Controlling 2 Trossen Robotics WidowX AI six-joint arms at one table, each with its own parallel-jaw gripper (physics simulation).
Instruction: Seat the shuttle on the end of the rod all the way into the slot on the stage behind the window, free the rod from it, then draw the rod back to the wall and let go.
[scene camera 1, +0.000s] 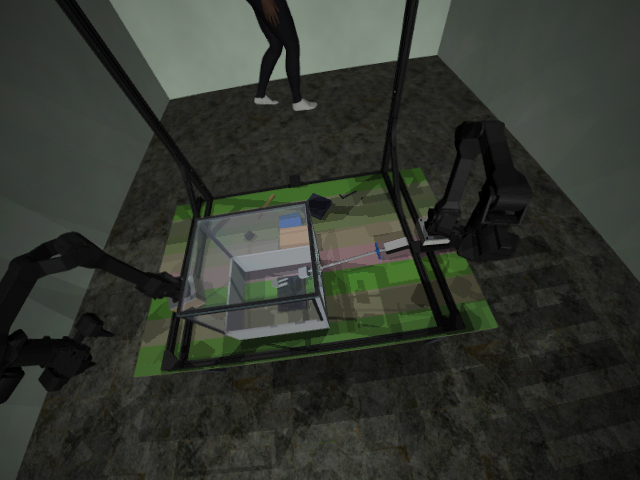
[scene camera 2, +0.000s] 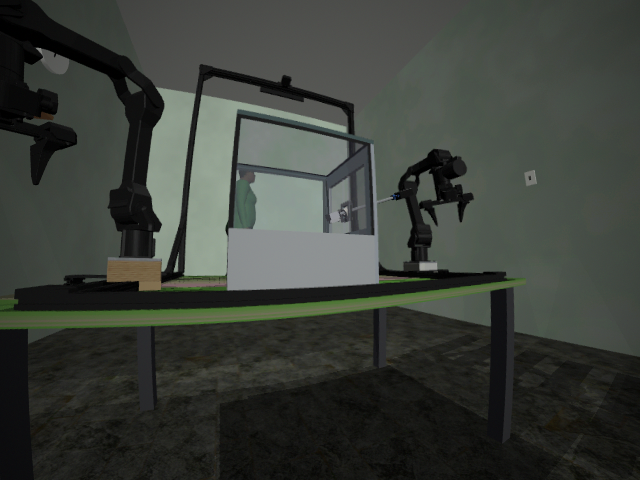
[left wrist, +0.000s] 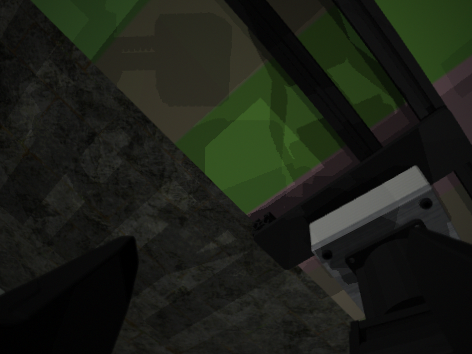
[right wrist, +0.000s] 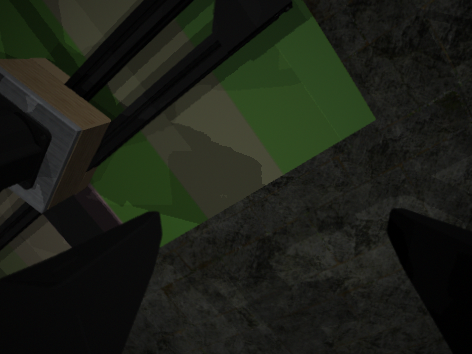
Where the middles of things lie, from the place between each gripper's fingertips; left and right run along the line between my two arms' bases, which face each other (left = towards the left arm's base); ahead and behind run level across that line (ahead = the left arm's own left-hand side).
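I see the glass-walled box (scene camera 2: 302, 209) 51 cm to the left of my right hand and 9 cm behind it.
The glass-walled box is also 58 cm to the right of my left hand, 7 cm behind it and 2 cm below it.
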